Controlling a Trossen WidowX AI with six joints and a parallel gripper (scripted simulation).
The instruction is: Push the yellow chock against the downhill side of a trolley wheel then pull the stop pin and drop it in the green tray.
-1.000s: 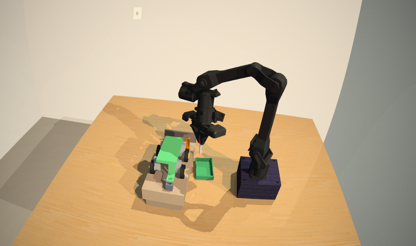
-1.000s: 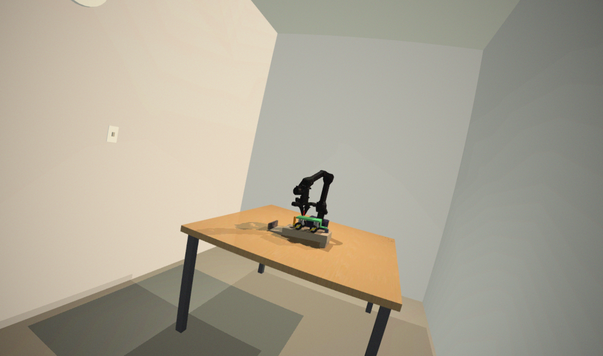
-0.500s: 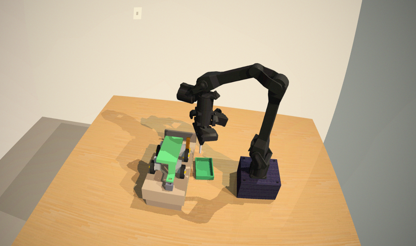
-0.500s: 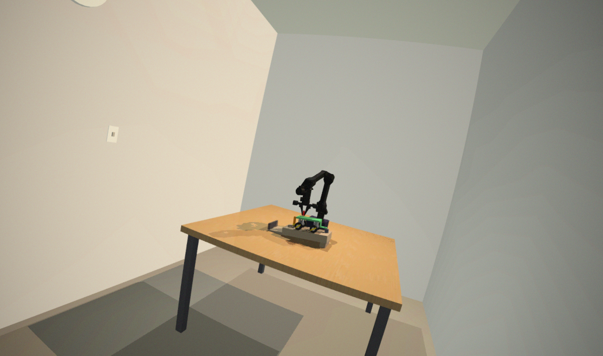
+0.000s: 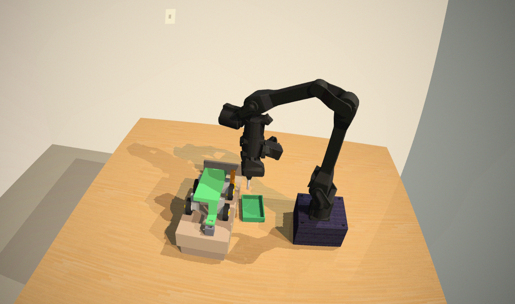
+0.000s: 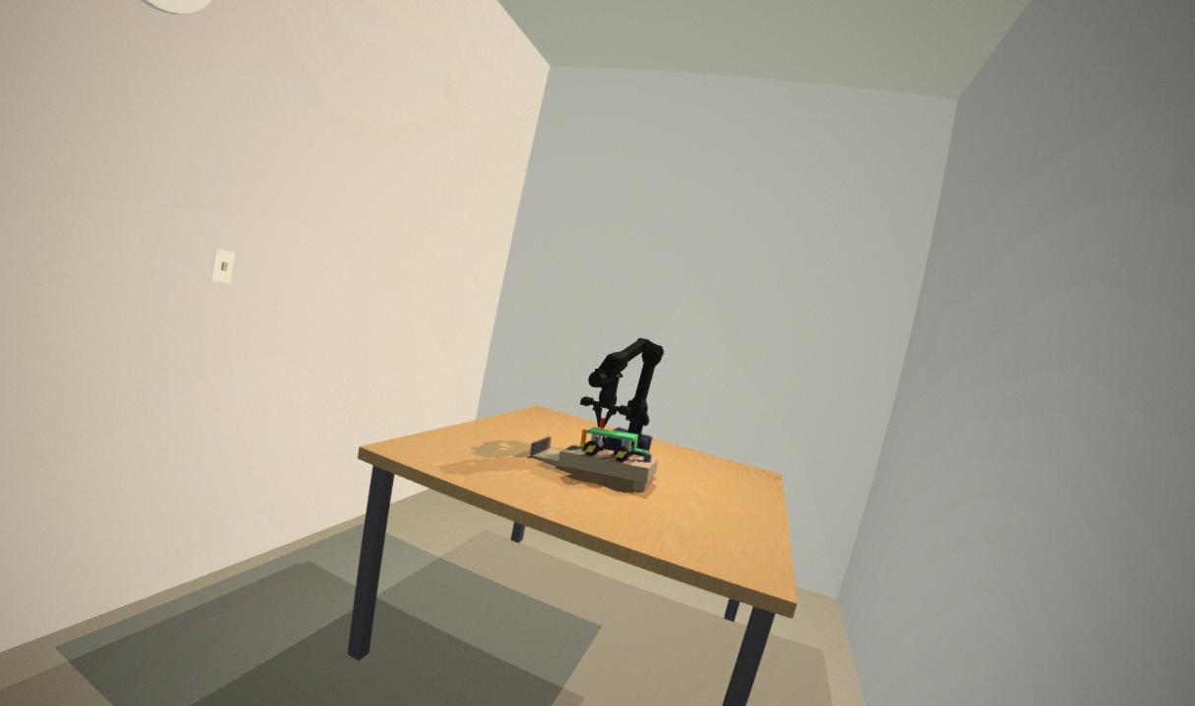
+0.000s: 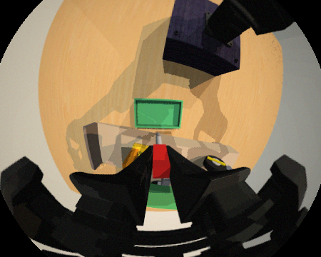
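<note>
Now: the green tray 140 mm below my gripper tip and 20 mm behind it. From my gripper tip the other things lie so: yellow chock 50 mm below, 50 mm ahead, 20 mm to the right; then red-headed stop pin right at my gripper tip; then green-topped trolley 110 mm ahead, 80 mm to the left, 20 mm below.
</note>
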